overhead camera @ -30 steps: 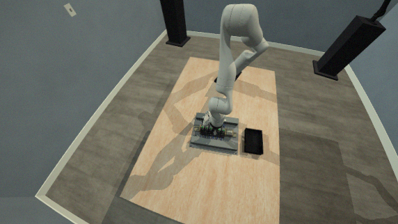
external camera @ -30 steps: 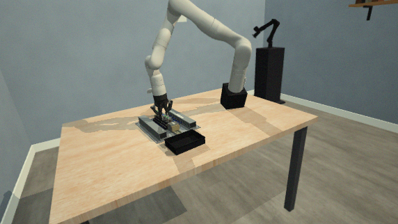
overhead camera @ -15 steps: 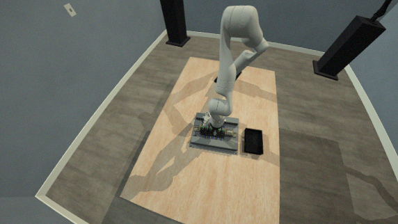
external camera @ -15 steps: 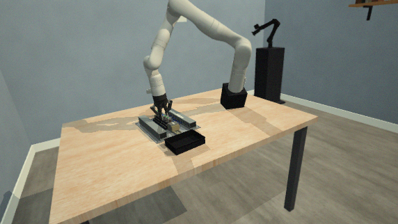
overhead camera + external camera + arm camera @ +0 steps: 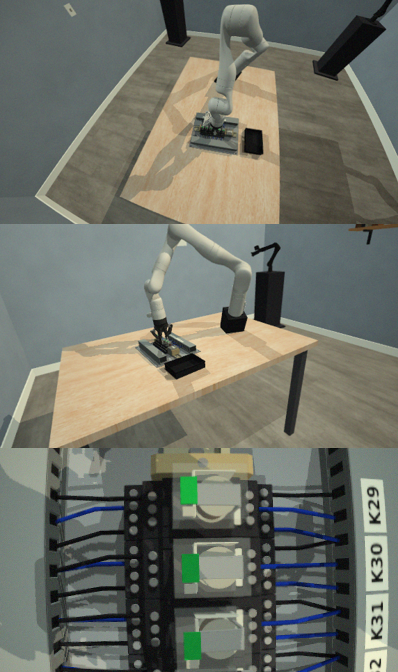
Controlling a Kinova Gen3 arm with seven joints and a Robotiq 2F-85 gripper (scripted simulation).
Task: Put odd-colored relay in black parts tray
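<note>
My hand is 10 mm to the right of the grey relay panel and 30 mm above it. The rest, counted from my hand: black parts tray 40 mm behind, 260 mm to the left, 40 mm below.
</note>
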